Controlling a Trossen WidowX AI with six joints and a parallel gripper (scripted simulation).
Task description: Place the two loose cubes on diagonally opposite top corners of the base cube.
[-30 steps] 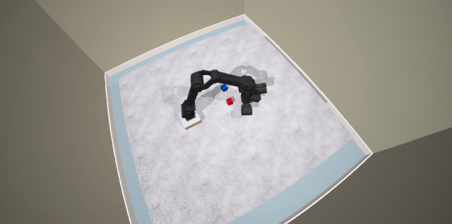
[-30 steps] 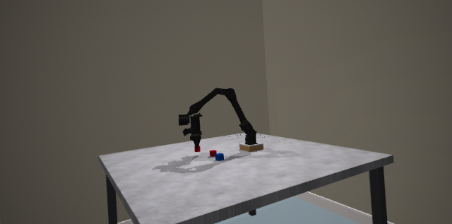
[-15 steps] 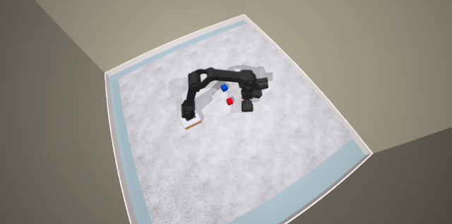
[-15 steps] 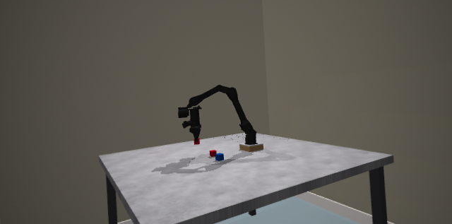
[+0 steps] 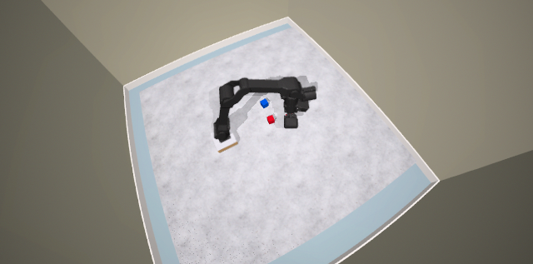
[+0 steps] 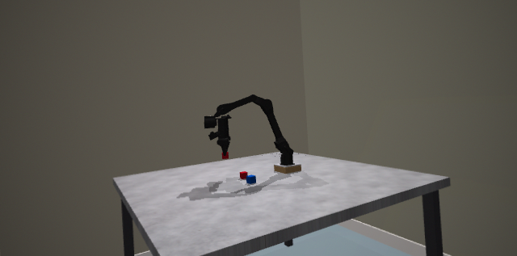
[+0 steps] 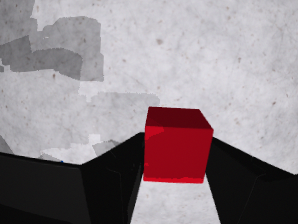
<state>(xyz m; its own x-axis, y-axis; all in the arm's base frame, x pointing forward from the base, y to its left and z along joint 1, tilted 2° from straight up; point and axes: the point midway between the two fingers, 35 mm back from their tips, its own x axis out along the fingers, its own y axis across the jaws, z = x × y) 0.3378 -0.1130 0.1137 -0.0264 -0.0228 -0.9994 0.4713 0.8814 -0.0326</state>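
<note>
My gripper tip is 20 cm to the right of the blue cube, 11 cm above it and 5 cm past it.
</note>
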